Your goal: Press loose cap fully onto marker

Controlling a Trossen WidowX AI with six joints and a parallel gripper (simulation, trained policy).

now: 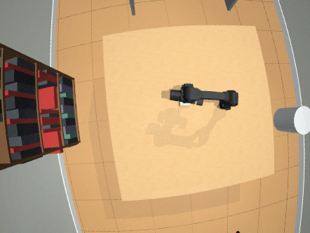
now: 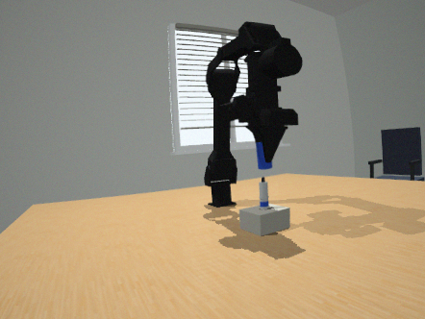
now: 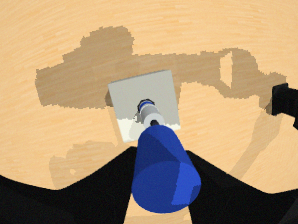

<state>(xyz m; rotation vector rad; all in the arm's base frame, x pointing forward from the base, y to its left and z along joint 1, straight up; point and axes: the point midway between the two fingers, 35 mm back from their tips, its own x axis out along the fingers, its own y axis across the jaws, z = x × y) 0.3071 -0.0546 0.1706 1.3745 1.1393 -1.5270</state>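
Right now my gripper tip is 10 mm to the left of the pale holder block and 120 mm above it. The rest, counted from my gripper tip: blue cap 10 mm above.
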